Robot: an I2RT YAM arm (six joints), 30 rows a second.
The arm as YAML. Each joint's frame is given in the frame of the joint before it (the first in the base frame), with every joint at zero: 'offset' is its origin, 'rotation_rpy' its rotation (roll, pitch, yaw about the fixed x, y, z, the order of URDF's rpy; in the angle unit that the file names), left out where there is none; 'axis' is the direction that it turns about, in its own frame. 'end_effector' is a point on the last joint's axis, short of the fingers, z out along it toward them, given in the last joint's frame.
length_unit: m
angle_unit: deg
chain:
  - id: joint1
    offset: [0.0, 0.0, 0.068]
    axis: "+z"
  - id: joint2
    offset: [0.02, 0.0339, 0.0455]
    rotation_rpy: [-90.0, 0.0, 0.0]
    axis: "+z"
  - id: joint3
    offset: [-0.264, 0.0, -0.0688]
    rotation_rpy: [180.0, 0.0, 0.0]
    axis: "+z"
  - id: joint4
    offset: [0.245, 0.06, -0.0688]
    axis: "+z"
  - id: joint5
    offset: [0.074, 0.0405, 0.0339]
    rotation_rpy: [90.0, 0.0, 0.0]
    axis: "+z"
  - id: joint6
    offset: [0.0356, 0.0, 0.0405]
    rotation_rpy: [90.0, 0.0, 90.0]
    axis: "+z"
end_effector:
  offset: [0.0, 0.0, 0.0]
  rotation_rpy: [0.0, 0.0, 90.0]
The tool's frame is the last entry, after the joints.
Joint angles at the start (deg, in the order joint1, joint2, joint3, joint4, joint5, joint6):
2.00 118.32 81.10 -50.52 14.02 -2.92
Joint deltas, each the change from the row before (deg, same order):
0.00 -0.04 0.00 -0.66 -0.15 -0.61
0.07 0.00 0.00 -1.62 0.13 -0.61
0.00 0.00 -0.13 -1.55 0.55 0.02
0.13 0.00 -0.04 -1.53 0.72 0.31
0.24 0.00 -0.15 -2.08 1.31 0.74
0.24 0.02 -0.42 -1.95 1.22 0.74
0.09 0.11 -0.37 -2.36 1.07 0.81
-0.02 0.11 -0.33 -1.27 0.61 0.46
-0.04 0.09 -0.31 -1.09 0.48 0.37
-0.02 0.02 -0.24 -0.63 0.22 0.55
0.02 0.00 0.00 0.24 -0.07 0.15
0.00 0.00 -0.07 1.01 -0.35 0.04
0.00 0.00 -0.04 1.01 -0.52 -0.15
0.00 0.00 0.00 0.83 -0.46 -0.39
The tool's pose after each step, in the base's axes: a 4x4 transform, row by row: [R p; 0 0 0 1], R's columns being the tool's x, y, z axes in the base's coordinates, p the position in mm. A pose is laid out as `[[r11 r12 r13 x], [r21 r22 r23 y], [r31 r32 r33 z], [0 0 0 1]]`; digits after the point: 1 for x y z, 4 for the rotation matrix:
[[-0.9954 -0.0885 0.0361 379.7], [-0.0946 0.9665 -0.2386 4.7], [-0.0138 -0.2409 -0.9704 137.2], [0 0 0 1]]
[[-0.9942 -0.1070 0.0091 376.6], [-0.1060 0.9645 -0.2418 5.0], [0.0171 -0.2413 -0.9703 137.2], [0 0 0 1]]
[[-0.9933 -0.1139 -0.0189 373.2], [-0.1055 0.9619 -0.2521 4.5], [0.0469 -0.2484 -0.9675 136.8], [0 0 0 1]]
[[-0.9920 -0.1180 -0.0442 370.2], [-0.1023 0.9587 -0.2653 4.8], [0.0737 -0.2586 -0.9632 136.9], [0 0 0 1]]
[[-0.9895 -0.1211 -0.0790 365.8], [-0.0935 0.9528 -0.2890 5.4], [0.1102 -0.2786 -0.9541 136.8], [0 0 0 1]]
[[-0.9852 -0.1264 -0.1156 360.6], [-0.0849 0.9465 -0.3114 6.0], [0.1488 -0.2970 -0.9432 135.7], [0 0 0 1]]
[[-0.9783 -0.1317 -0.1597 355.0], [-0.0725 0.9407 -0.3315 5.6], [0.1939 -0.3128 -0.9298 134.6], [0 0 0 1]]
[[-0.9732 -0.1348 -0.1862 351.5], [-0.0642 0.9372 -0.3428 5.0], [0.2207 -0.3217 -0.9208 133.4], [0 0 0 1]]
[[-0.9681 -0.1380 -0.2092 348.5], [-0.0572 0.9344 -0.3517 4.3], [0.2440 -0.3285 -0.9124 132.4], [0 0 0 1]]
[[-0.9655 -0.1343 -0.2230 346.5], [-0.0477 0.9333 -0.3558 4.0], [0.2559 -0.3329 -0.9076 131.7], [0 0 0 1]]
[[-0.9669 -0.1305 -0.2192 346.9], [-0.0456 0.9339 -0.3546 4.2], [0.2510 -0.3329 -0.9090 131.6], [0 0 0 1]]
[[-0.9710 -0.1231 -0.2051 348.4], [-0.0451 0.9363 -0.3482 4.4], [0.2349 -0.3288 -0.9147 130.8], [0 0 0 1]]
[[-0.9745 -0.1183 -0.1906 350.1], [-0.0478 0.9396 -0.3389 4.8], [0.2192 -0.3212 -0.9213 130.2], [0 0 0 1]]
[[-0.9768 -0.1189 -0.1782 351.6], [-0.0543 0.9422 -0.3307 5.2], [0.2072 -0.3134 -0.9268 129.7], [0 0 0 1]]

